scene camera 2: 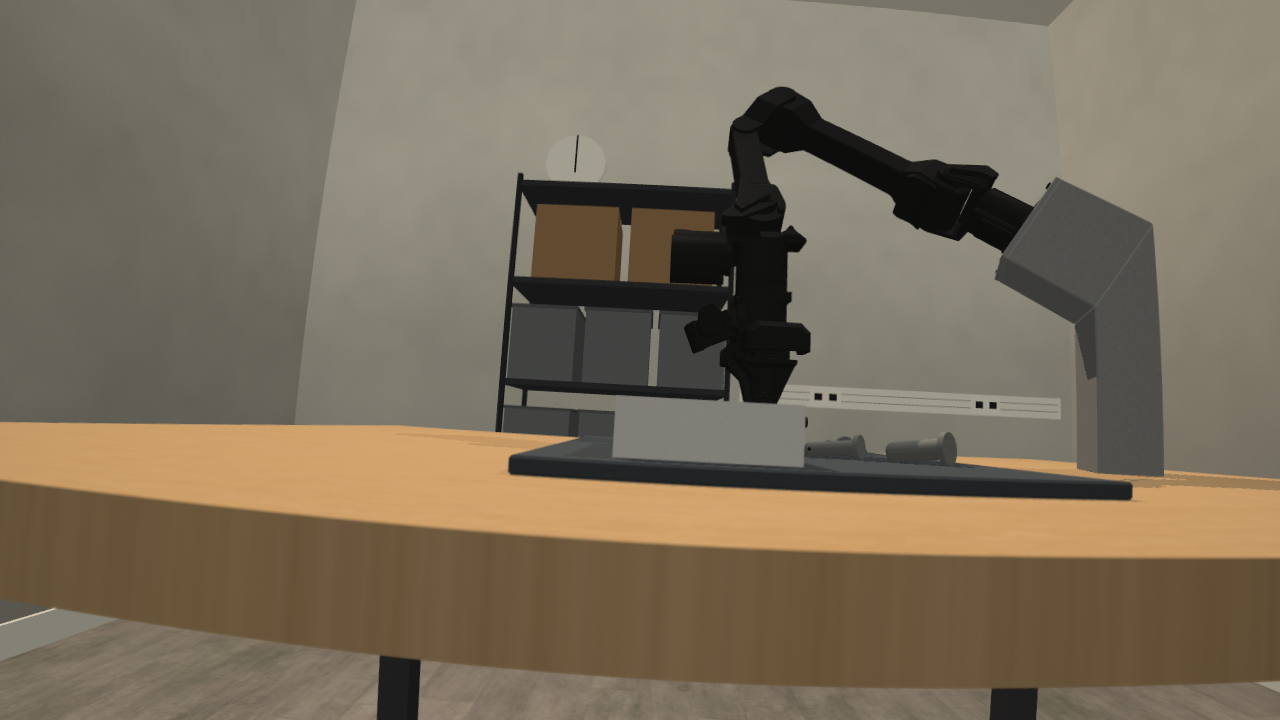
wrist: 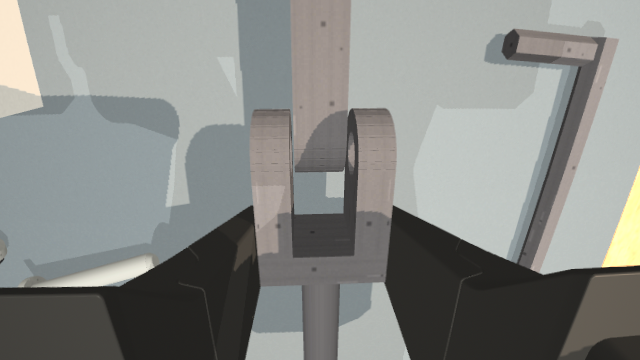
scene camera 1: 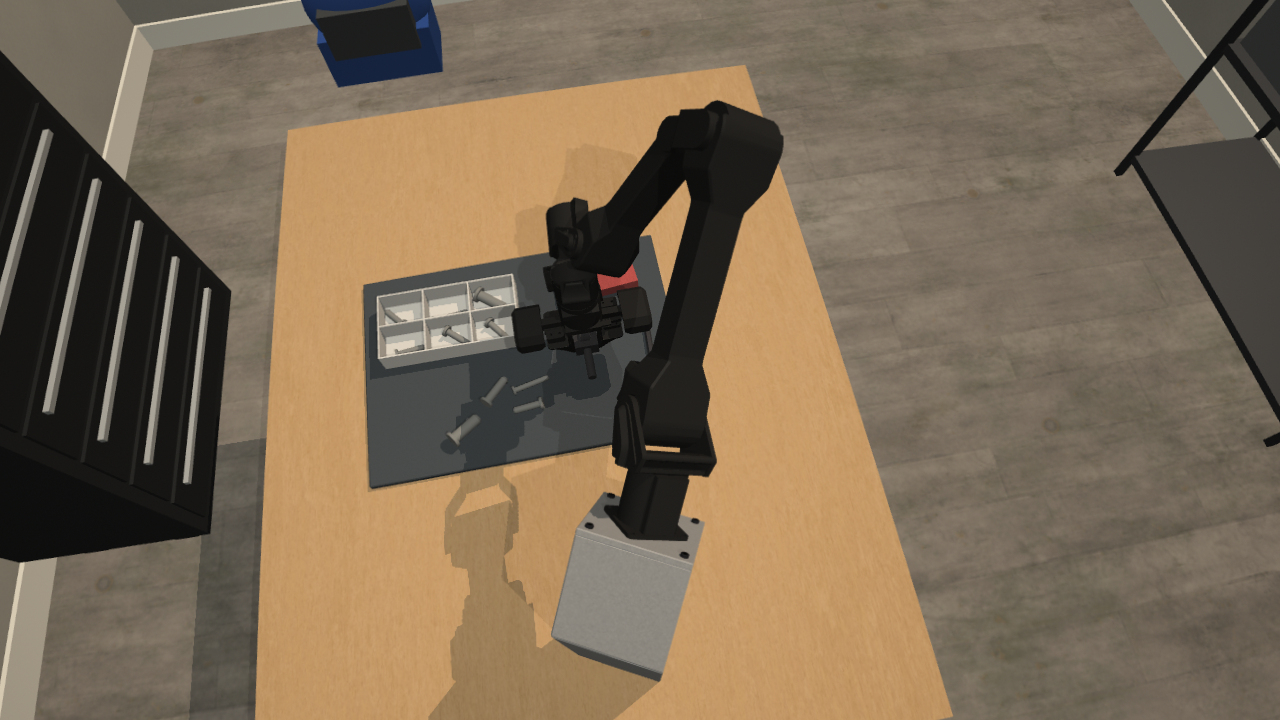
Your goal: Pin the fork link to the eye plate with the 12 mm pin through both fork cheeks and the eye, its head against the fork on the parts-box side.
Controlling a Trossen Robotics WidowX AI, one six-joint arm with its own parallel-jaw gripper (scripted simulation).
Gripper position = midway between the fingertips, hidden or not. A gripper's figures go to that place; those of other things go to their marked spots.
My gripper (wrist: 319,217): 0.11 m from the lens. A pin (wrist: 132,267) is 0.15 m from the lens.
